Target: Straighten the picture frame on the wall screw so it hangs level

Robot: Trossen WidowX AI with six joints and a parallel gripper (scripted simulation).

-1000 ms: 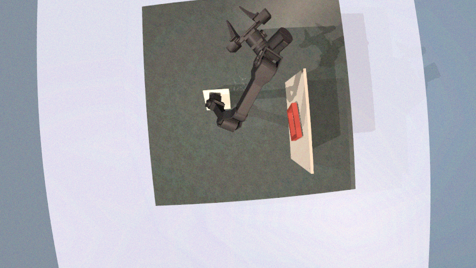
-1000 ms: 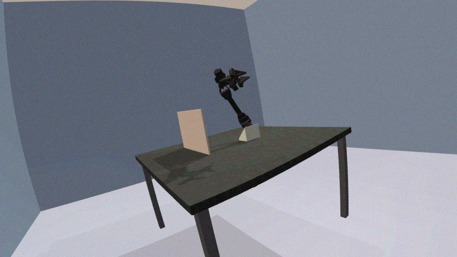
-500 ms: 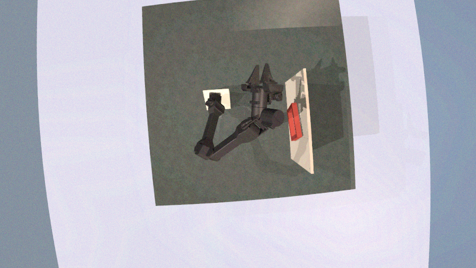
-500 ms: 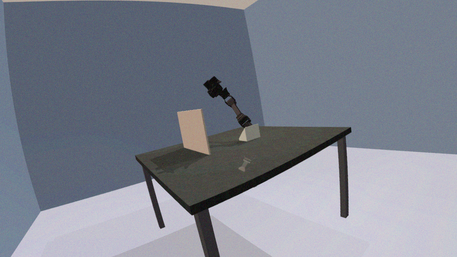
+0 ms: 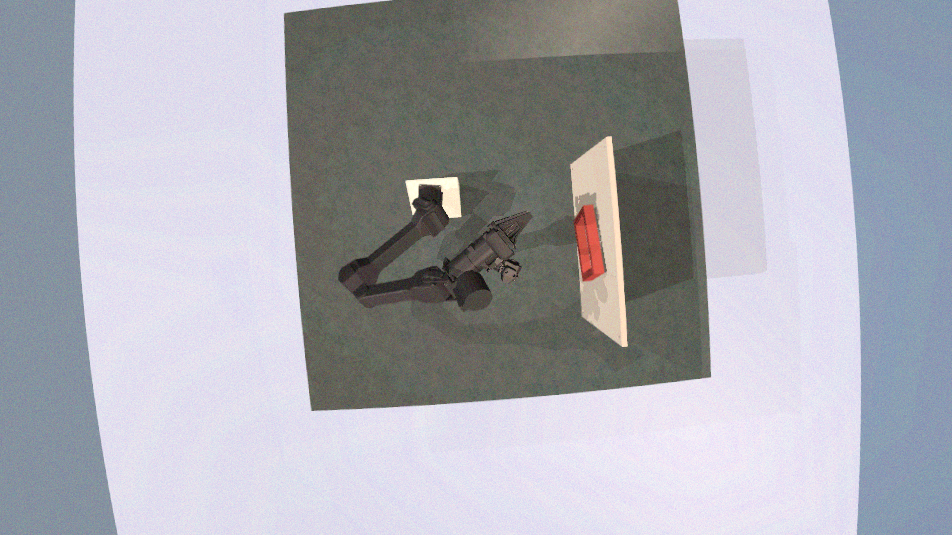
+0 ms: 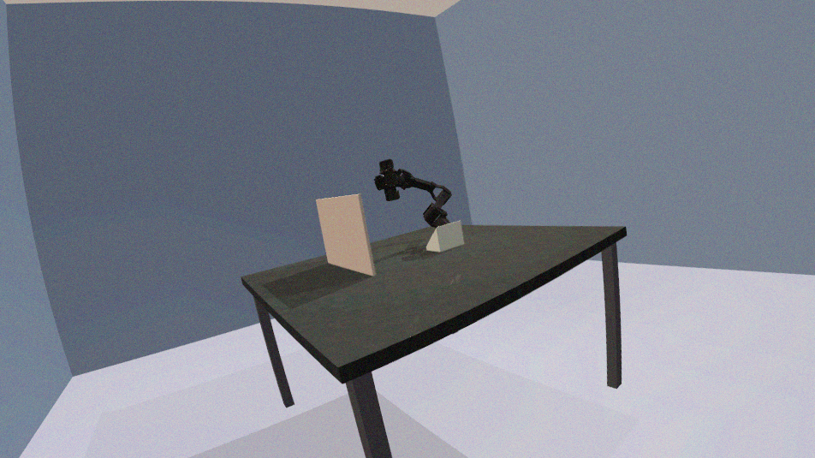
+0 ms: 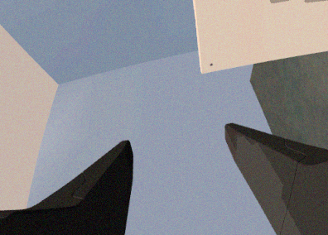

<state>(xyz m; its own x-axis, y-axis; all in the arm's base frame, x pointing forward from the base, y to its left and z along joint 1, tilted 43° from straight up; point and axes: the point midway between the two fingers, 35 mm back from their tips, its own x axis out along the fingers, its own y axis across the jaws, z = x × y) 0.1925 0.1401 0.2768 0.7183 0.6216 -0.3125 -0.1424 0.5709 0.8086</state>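
My gripper tip is 19 cm short of the picture frame, 19 cm above it and 6 cm to the left of it. Also, from my gripper tip: beige wall panel: 20 cm below, 20 cm ahead, 5 cm to the right.
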